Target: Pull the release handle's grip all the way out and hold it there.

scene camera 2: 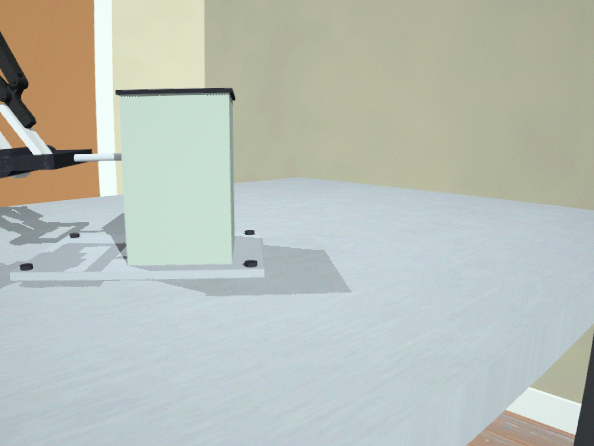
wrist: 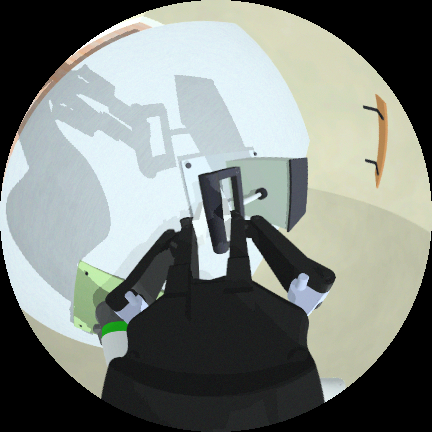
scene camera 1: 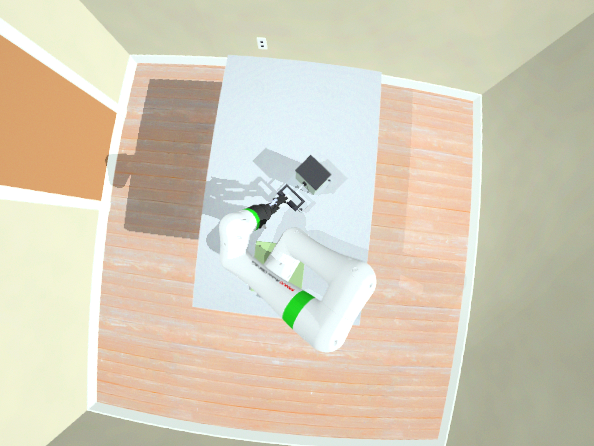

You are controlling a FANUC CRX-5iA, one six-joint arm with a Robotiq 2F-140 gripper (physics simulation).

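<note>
The release handle's grip [scene camera 1: 295, 203] [scene camera 2: 25, 163] [wrist: 210, 200] is a dark rectangular frame. It stands out from the pale green housing [scene camera 1: 306, 184] [scene camera 2: 177, 180] [wrist: 260, 172] on a light rod [scene camera 2: 97, 157] [wrist: 250, 198]. A stretch of rod shows between grip and housing. My gripper [scene camera 1: 283, 199] [scene camera 2: 22, 149] [wrist: 214, 208] is shut on the grip's outer bar, with one finger reaching into the frame's opening. It comes in at a slant from above, on the side away from the housing. The left end of the grip is cut off in scene camera 2.
The housing has a dark top [scene camera 1: 313, 172] and stands on a light base plate [scene camera 2: 200, 273] with dark bolts, on the pale table [scene camera 1: 300, 115] [scene camera 2: 350, 350]. My arm's green base plate [scene camera 1: 297, 275] [wrist: 90, 295] is on the same table. The arm [scene camera 1: 270, 280] bends over it.
</note>
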